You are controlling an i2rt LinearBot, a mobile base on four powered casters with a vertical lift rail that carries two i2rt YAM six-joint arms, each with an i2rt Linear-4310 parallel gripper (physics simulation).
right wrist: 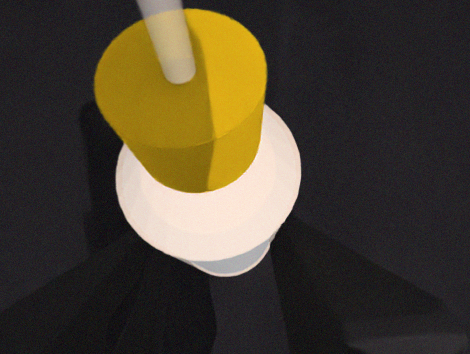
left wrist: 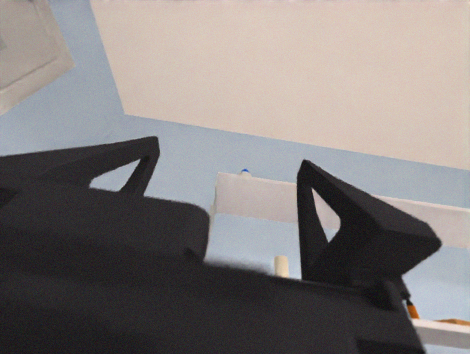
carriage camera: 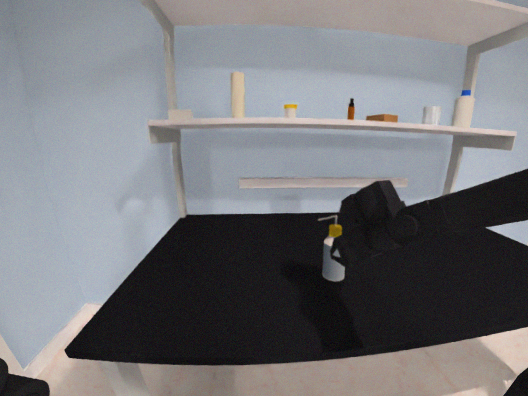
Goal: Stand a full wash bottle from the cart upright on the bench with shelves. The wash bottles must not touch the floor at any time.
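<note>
A wash bottle with a yellow cap, a thin bent spout and a pale blue-grey body is upright over the black bench, right of its middle. My right gripper is shut on the bottle's body from the right. A dark shadow lies on the bench to the left and front of the bottle. Whether its base touches the bench top cannot be told. My left gripper is open and empty, pointing up towards the ceiling. The cart does not show in these views.
The lower shelf behind the bench holds a cream cylinder, a yellow-lidded jar, an amber bottle, a brown box, a white cup and a blue-capped bottle. An upper shelf hangs above.
</note>
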